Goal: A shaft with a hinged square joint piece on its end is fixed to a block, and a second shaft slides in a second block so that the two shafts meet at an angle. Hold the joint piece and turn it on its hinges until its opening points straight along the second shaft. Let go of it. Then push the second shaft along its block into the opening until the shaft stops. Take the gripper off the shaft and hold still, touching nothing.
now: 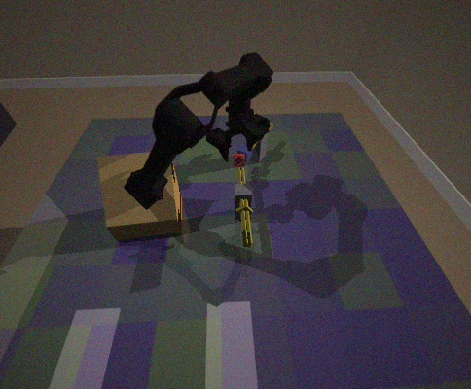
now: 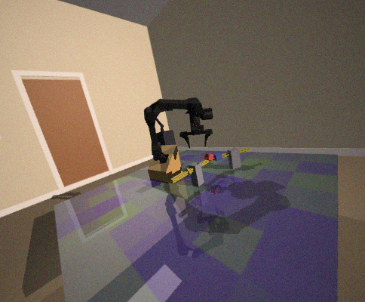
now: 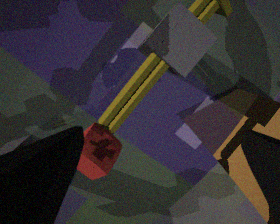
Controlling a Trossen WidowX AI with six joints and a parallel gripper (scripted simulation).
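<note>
The dark red joint piece lies 2 cm ahead of my gripper tip, 8 cm to the left of it and 9 cm below it.
</note>
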